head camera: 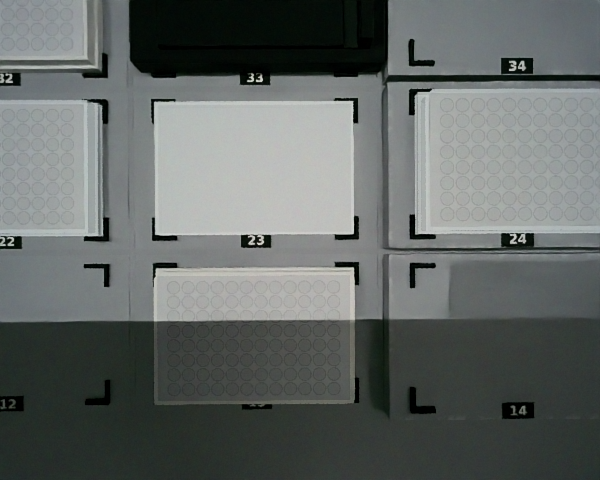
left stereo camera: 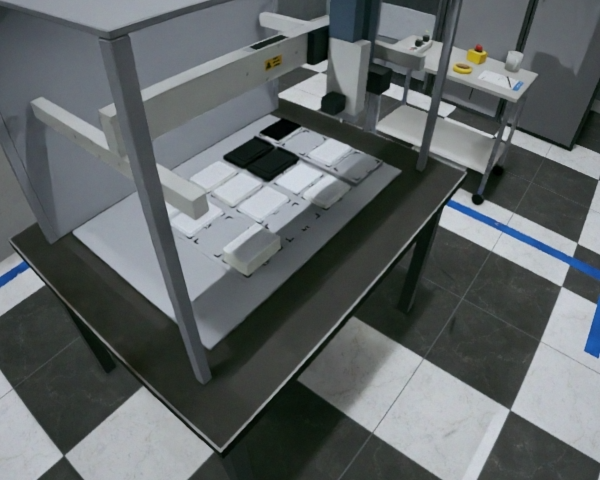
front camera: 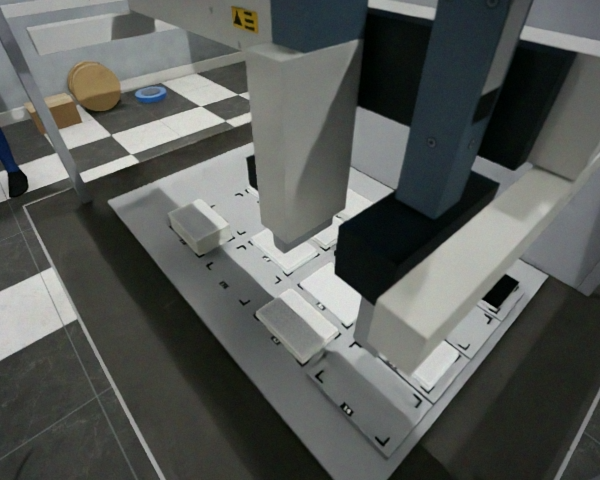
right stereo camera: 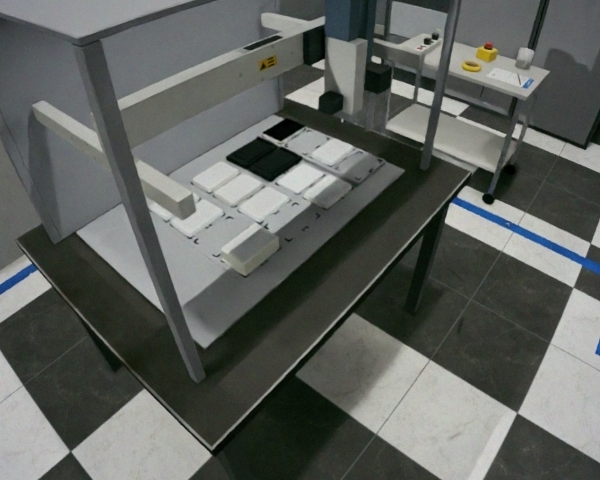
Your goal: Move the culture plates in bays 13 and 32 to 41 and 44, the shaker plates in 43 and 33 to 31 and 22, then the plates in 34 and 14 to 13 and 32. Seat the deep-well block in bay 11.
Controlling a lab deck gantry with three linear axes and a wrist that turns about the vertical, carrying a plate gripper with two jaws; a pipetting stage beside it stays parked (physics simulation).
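Frame: origin at the robot's base, x ahead, y left, z up, level; millimetres.
Where they show: gripper, fingertip midpoint: (left stereo camera: 355,124) (right stereo camera: 356,124); robot's base at its link origin: (left stereo camera: 247,277) (front camera: 171,227) (right stereo camera: 245,276).
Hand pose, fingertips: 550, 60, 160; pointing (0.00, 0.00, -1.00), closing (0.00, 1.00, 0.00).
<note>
Each offset is from my fingertips to the top centre of the thing, as dx, dy, dz. "pt": to the spot under its first point.
The gripper (front camera: 364,327) (left stereo camera: 371,117) (right stereo camera: 375,115) hangs raised at the far right; a beam hides part of it in the front view, so its jaw spacing cannot be told. A culture plate {-158, -17, -146} (front camera: 299,322) (head camera: 254,345) (left stereo camera: 325,191) (right stereo camera: 327,191) lies in bay 13, half shaded; another {-322, +197, -146} (head camera: 40,30) (left stereo camera: 237,188) (right stereo camera: 238,188) lies in bay 32. Dark shaker plates stand in 33 {-154, +198, -129} (head camera: 255,35) (left stereo camera: 272,163) (right stereo camera: 274,163) and 43 {-154, +305, -129} (left stereo camera: 248,151) (right stereo camera: 251,151). Bays 34 and 14 hold no plate. The deep-well block {-486, -17, -118} (front camera: 200,225) (left stereo camera: 251,248) (right stereo camera: 250,248) stands at bay 11.
A blank white plate {-158, +90, -152} (head camera: 254,167) (left stereo camera: 299,178) lies in bay 23. Wellplates lie in 22 {pt -286, +89, -146} (head camera: 45,167) and 24 {+6, +90, -131} (head camera: 515,160). Bay 44 shows a dark surface {pt +57, +298, -129} (front camera: 501,291) (left stereo camera: 280,129). The pale pipetting stage (front camera: 305,140) hangs beside the gripper; a pale beam (front camera: 475,265) crosses the front view.
</note>
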